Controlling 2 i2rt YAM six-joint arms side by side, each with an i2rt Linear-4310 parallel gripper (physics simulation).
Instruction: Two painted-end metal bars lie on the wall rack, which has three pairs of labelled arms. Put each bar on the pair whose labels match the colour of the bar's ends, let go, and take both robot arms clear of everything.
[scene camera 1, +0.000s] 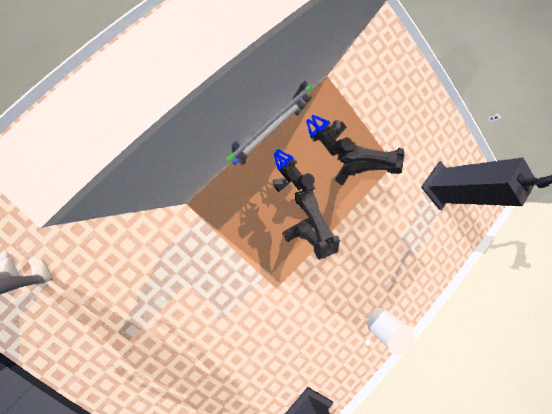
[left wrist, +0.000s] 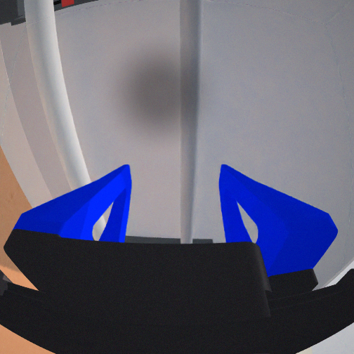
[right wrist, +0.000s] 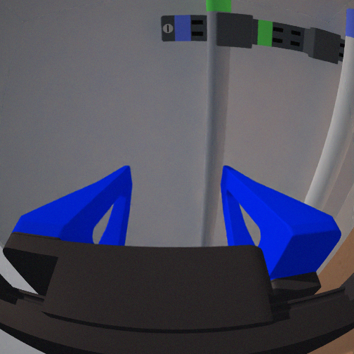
One and the same spot on a grey wall: (right wrist: 93, 93) is (scene camera 1: 298, 79).
